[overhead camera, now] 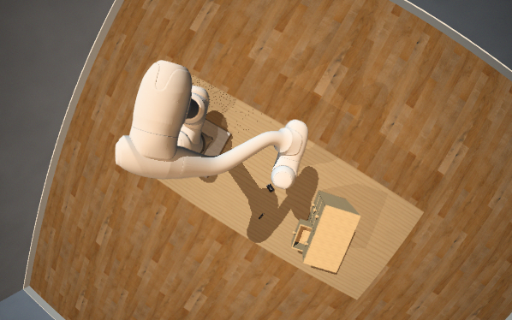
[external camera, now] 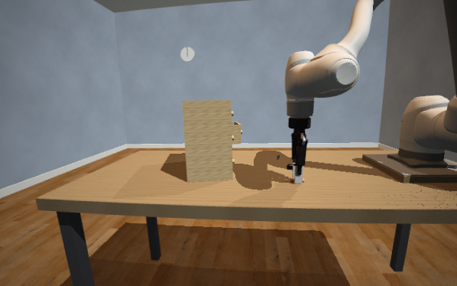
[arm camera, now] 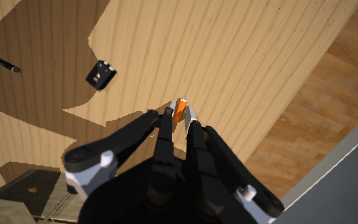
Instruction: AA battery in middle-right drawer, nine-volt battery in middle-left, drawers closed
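The orange AA battery is 30 mm below my hand. Also, from my hand: black AA battery (340 mm to the right, 40 mm ahead, 30 mm below); then black nine-volt battery (150 mm to the right, 30 mm below, 20 mm behind).
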